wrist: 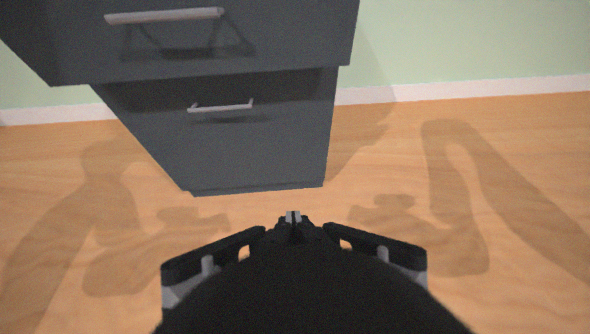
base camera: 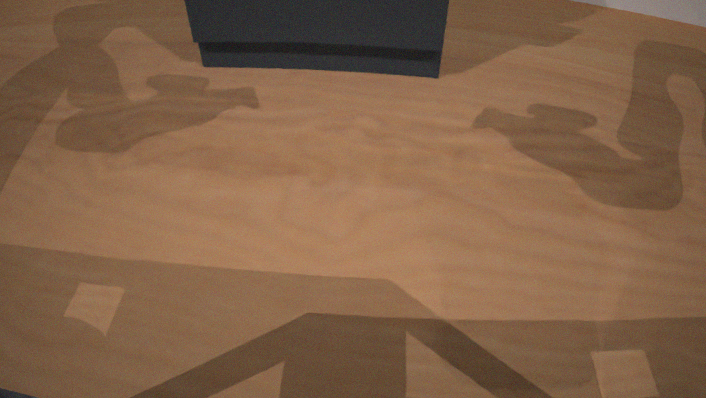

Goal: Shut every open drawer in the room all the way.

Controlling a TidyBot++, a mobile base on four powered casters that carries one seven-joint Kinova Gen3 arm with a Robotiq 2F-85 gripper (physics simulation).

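Frame: origin at the arm's base, x ahead, y left, z up, level; centimetres.
Where they show: gripper, between the fingertips: [wrist: 293, 220].
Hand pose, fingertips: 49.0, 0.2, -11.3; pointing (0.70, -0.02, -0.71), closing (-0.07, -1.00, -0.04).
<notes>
After its pixels a point has its place, as x, y, z.
A dark grey drawer cabinet [base camera: 320, 22] @[72.5, 8.7, -30.0] shows in part at the top of the base camera view. In the wrist view, a drawer front [wrist: 300, 37] @[67.0, -3.4, 0.8] with a bar handle [wrist: 162, 16] @[64.5, 10.6, 3.6] juts out beyond the lower drawer front [wrist: 255, 150] @[72.5, 7.0, -20.6], so this upper drawer stands open. The lower front has its own thin handle [wrist: 220, 107] @[69.6, 10.2, -8.3] and lies further back, under the overhang. The cabinet's top is out of view. My gripper [wrist: 293, 220] @[49.0, 0.2, -11.3] is shut and empty, its fingertips together. In the wrist picture it shows below the cabinet's base, with no visible contact with a drawer.
The wooden floor [base camera: 350, 210] @[42.5, 1.9, -39.7] [wrist: 540, 150] @[77.8, -94.9, -39.7] carries broad shadows of the arm and base. A pale green wall [wrist: 475, 40] @[125.2, -92.4, -13.0] with a white skirting board [wrist: 475, 89] @[122.6, -107.2, -35.1] runs behind the cabinet. A strip of pale skirting [base camera: 665, 9] @[124.5, -84.2, -37.0] shows at the base camera view's top right.
</notes>
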